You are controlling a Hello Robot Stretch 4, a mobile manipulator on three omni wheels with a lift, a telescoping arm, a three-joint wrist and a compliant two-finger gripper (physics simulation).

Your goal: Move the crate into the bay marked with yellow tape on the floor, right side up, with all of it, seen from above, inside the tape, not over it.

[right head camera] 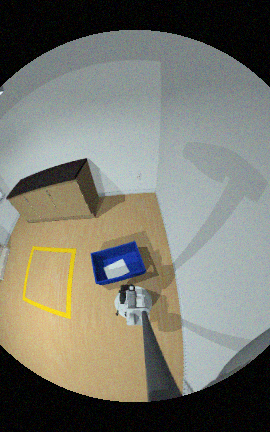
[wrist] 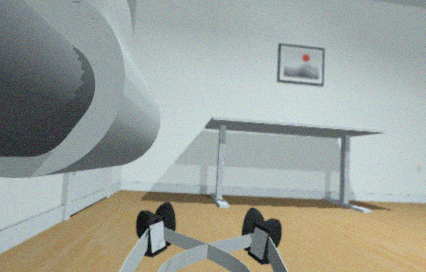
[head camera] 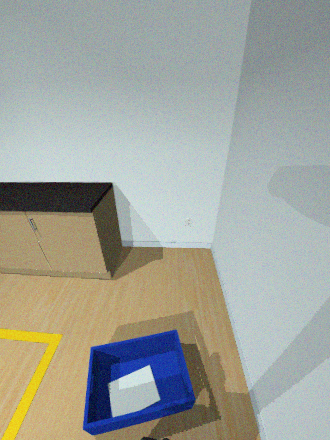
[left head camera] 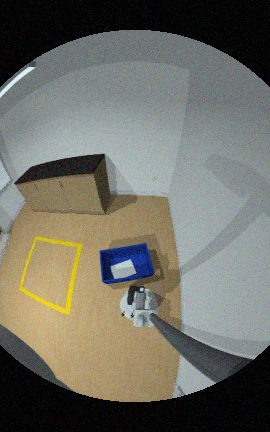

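The blue open-topped crate (head camera: 172, 369) (left head camera: 142, 257) (right head camera: 132, 257) stands upright on the floor, right of the taped bay and outside it, turned slightly relative to the tape. A flat white piece (head camera: 132, 395) (left head camera: 123, 270) (right head camera: 116, 269) lies inside it. The yellow tape outline (head camera: 34, 385) (left head camera: 74, 280) (right head camera: 71, 280) is on the floor to the left. My gripper (left head camera: 127, 315) (wrist: 209, 222) is open, its two dark fingertips apart with nothing between them. It is on the near side of the crate in the left head view, pointing away from it.
A wooden cabinet (head camera: 75, 242) (left head camera: 80, 192) (right head camera: 60, 197) with a dark top stands against the back wall, beyond the bay. A wall runs close along the right of the crate. The wrist view shows a grey table (wrist: 295, 128) and a framed picture (wrist: 301, 65) by another wall.
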